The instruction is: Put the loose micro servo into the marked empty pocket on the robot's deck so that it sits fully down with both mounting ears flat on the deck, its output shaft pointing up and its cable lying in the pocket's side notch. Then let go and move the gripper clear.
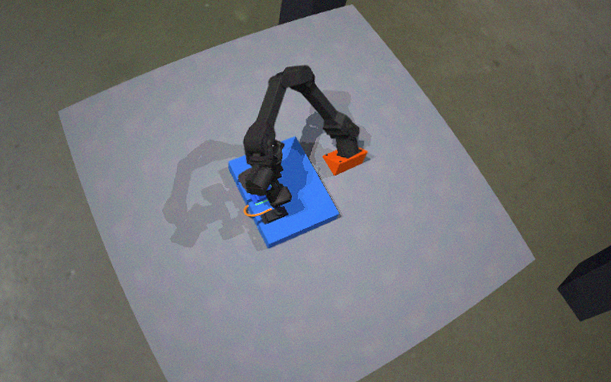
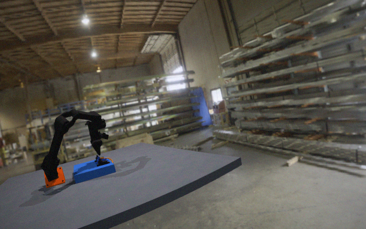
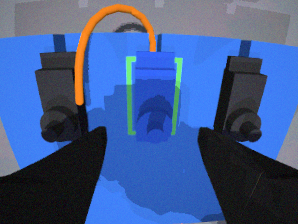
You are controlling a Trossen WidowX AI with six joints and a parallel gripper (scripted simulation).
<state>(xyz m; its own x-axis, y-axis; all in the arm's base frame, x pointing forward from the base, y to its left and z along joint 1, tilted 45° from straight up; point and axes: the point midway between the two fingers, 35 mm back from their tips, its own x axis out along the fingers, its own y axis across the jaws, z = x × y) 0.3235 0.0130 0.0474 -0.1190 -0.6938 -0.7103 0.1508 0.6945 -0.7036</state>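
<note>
My gripper tip is now 10 cm past the blue deck, 7 cm above it and 1 cm to the right of it.
</note>
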